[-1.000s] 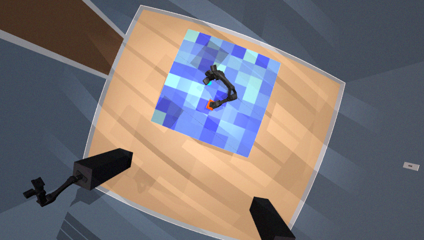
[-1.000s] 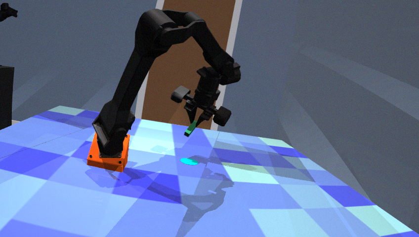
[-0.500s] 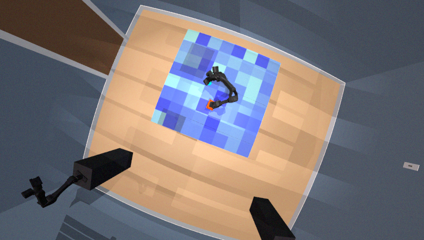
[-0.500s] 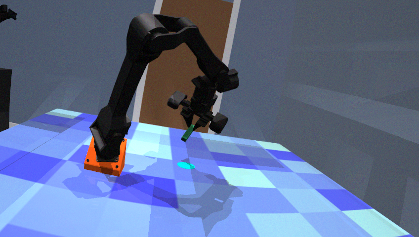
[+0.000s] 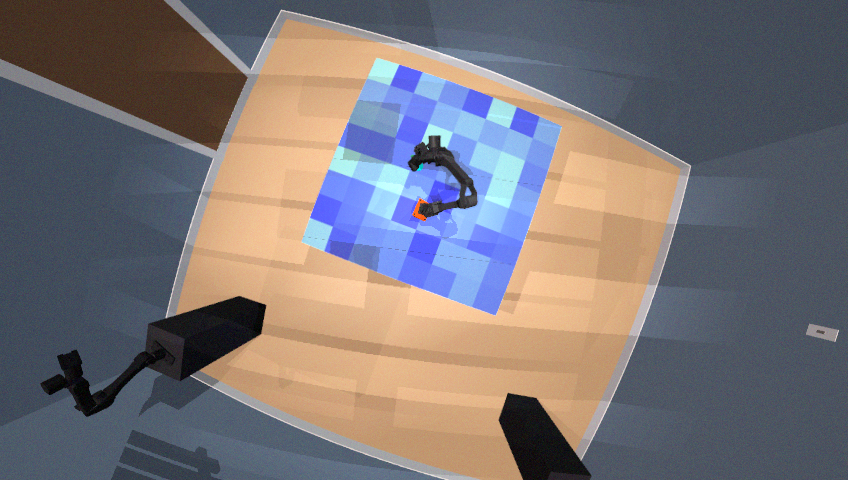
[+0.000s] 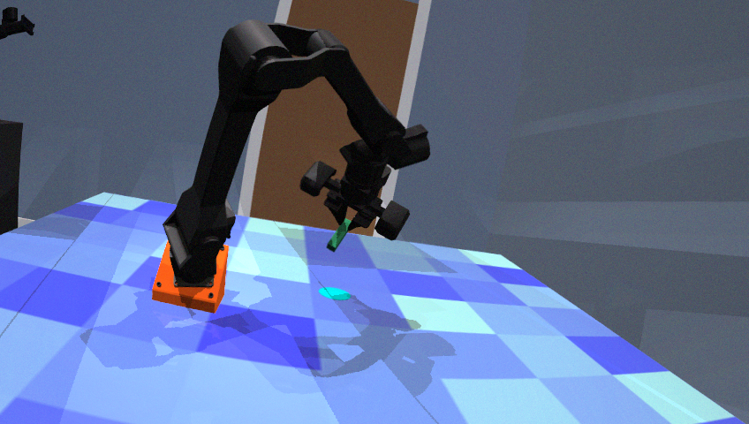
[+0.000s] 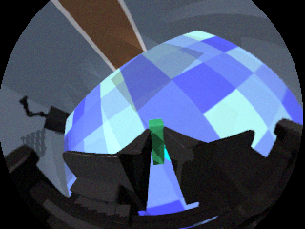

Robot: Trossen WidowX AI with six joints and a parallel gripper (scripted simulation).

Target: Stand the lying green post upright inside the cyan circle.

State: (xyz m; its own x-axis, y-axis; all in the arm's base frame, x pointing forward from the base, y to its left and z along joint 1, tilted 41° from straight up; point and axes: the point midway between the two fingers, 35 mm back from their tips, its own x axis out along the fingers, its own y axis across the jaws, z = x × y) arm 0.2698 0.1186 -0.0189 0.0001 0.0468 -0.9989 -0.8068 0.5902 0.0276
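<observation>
The cyan circle is 120 mm below my gripper tip, 30 mm to the right of it and 10 mm behind it. Round my gripper tip: green post (10 mm to the right, 10 mm below, 10 mm behind).
</observation>
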